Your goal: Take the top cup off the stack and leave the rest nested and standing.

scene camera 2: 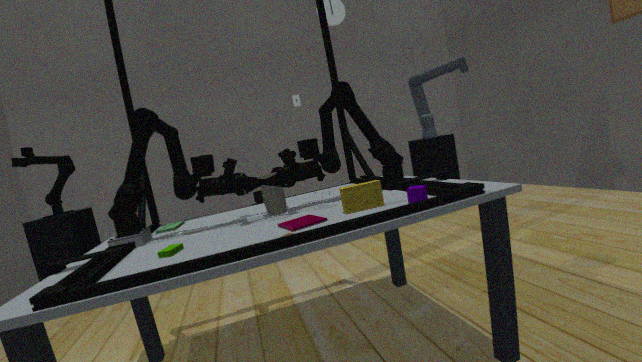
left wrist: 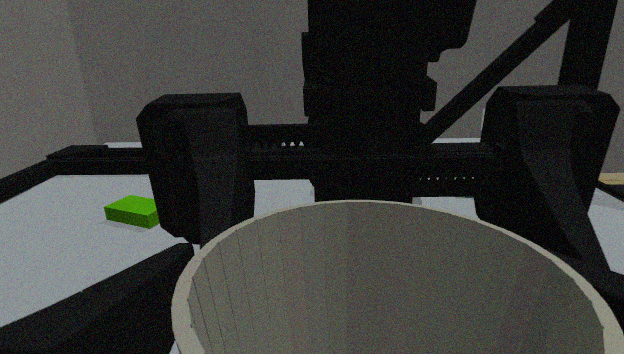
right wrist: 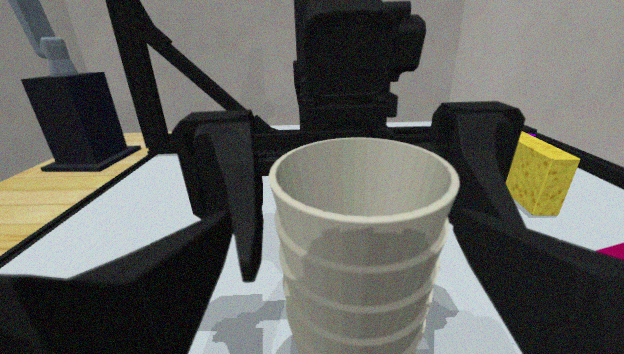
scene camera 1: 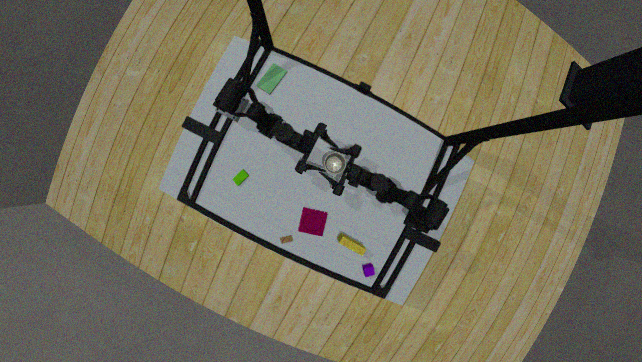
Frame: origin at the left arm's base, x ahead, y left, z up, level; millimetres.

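Seen in the pictures: left gripper, fingertip midpoint: [scene camera 2: 258,182] [left wrist: 342,253] [right wrist: 389,265] [scene camera 1: 324,159]; right gripper, fingertip midpoint: [scene camera 2: 265,180] [left wrist: 402,300] [right wrist: 342,220] [scene camera 1: 332,159]; left arm's base, origin of the base link: [scene camera 2: 394,180] [scene camera 1: 419,217]; right arm's base, origin of the base link: [scene camera 2: 129,234].
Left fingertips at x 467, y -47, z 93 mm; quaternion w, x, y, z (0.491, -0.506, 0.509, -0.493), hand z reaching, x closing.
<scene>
Offsets run from my left fingertips to a thing's top centre. "spot": to the spot under its first point. Level surfaces: height alone.
A stack of several nested beige cups @(38 mm back, 3 mm right, 20 mm up) [scene camera 1: 334,162] @(41 mm back, 2 mm right, 60 mm down) [scene camera 2: 273,201] [right wrist: 363,239] stands upright in the middle of the grey table @(115 mm down) [scene camera 1: 391,126]. In the left wrist view the top cup @(spot: 6 mm back, 1 mm right, 6 mm down) [left wrist: 346,281] fills the lower part of the picture. My right gripper [scene camera 1: 327,158] [scene camera 2: 256,181] comes from the left and is open, with its fingers on either side of the stack near the rim. My left gripper [scene camera 1: 340,166] [scene camera 2: 274,180] comes from the right and is also open, straddling the top of the stack. Neither one touches the cups, as far as I can tell.
A green flat sheet @(330 mm ahead, 228 mm right, 105 mm down) [scene camera 1: 271,78] [scene camera 2: 169,226], a lime block @(273 mm ahead, 191 mm left, 100 mm down) [scene camera 1: 240,177] [scene camera 2: 171,250], a magenta flat square @(spot: 63 mm back, 233 mm left, 107 mm down) [scene camera 1: 313,221] [scene camera 2: 302,222], a small brown block @(7 mm ahead, 346 mm left, 107 mm down) [scene camera 1: 286,238], a yellow block @(236 mm back, 253 mm left, 45 mm down) [scene camera 1: 352,244] [scene camera 2: 361,196] and a purple cube @(358 mm back, 335 mm left, 75 mm down) [scene camera 1: 368,269] [scene camera 2: 416,193] lie around. A black frame [scene camera 1: 258,237] edges the table.
</scene>
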